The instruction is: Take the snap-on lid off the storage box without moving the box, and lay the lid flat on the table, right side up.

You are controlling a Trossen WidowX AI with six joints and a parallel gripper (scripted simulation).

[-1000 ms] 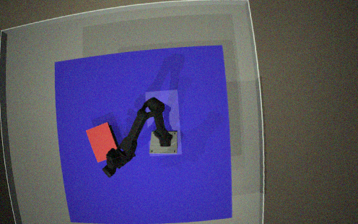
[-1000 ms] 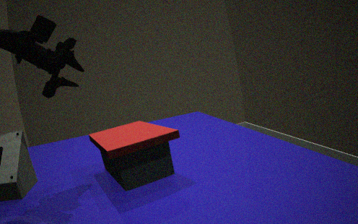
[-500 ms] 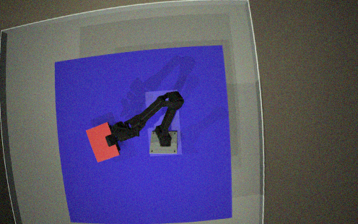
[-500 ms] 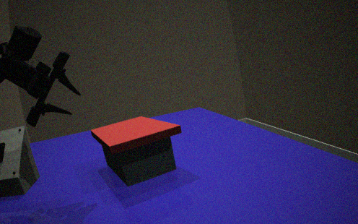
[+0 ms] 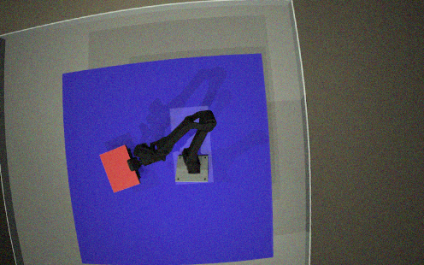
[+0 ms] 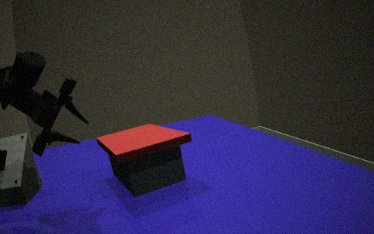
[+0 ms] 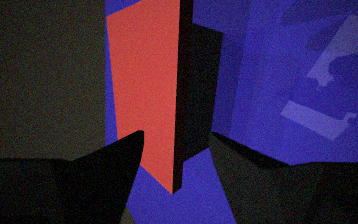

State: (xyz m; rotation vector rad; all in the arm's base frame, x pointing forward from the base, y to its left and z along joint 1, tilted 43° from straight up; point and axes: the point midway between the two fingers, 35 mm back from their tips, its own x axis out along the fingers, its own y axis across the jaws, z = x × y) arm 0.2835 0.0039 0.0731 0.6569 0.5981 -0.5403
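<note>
Now: the lid 12 cm ahead of my gripper tip, 4 cm to the left of it and 4 cm below it. From my gripper tip the other things lie so: storage box: 12 cm ahead, 9 cm below, 4 cm to the left.
</note>
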